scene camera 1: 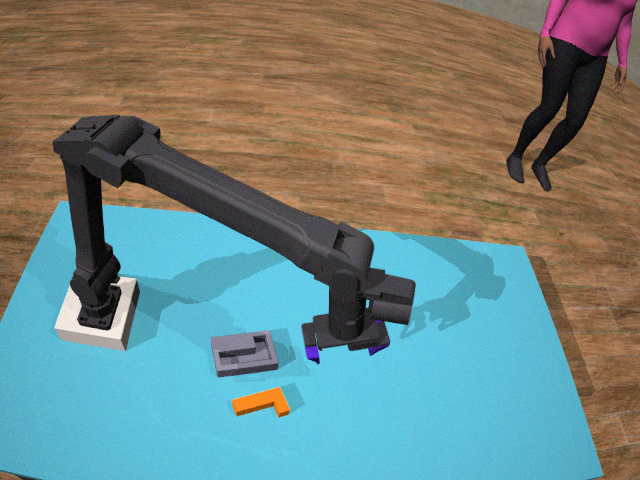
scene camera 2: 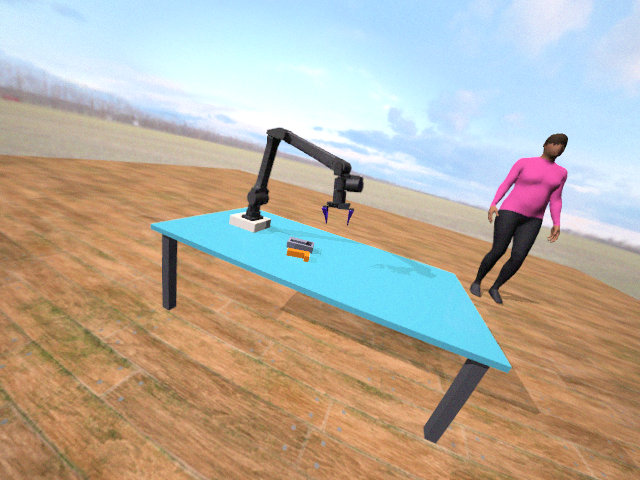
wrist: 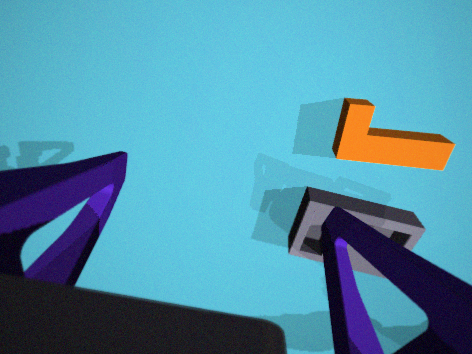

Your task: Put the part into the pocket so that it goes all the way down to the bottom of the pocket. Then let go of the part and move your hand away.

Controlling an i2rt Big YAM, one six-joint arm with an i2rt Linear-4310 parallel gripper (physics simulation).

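Places are measured from the arm's base along level axes (x ahead, y left, z up), in centimetres.
Where they show: gripper, fingertip midpoint: (scene camera 1: 344,357) (scene camera 2: 336,224) (wrist: 233,192); arm's base at its link origin: (scene camera 1: 100,307) (scene camera 2: 252,218).
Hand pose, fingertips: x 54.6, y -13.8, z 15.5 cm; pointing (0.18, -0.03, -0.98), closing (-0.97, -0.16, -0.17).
Note:
Things, the pixels of their top centre, and the offset from my fingertips. Level surfaces: height alone.
- orange L-shaped bar at its top centre: (wrist: 398,138) (scene camera 1: 260,405) (scene camera 2: 298,252) dx -14.1, dy -3.5, dz -18.1 cm
- grey block at its top centre: (wrist: 352,243) (scene camera 1: 243,349) (scene camera 2: 301,241) dx -18.7, dy +9.6, dz -17.5 cm
- blue table at its surface level: dz -21.1 cm
The part, an orange L-shaped bar (scene camera 1: 258,401) (scene camera 2: 297,253) (wrist: 395,150), lies flat on the table beside the grey block, apart from it. The grey block (scene camera 1: 232,343) (scene camera 2: 300,248) (wrist: 360,206) has an L-shaped pocket in its top; the pocket holds no part. My gripper (scene camera 1: 342,357) (scene camera 2: 337,223) (wrist: 233,192) is open and empty, pointing down high above the table, off to the block's right in the first scene view. In the wrist view, the right finger covers some of the block and its pocket, and the part is beyond the block.
The arm stands on a white base block (scene camera 1: 87,337) (scene camera 2: 241,222) at one end of the blue table (scene camera 1: 465,413) (scene camera 2: 413,310). A person in a pink top (scene camera 1: 589,25) (scene camera 2: 535,180) stands on the wooden floor beyond the table.

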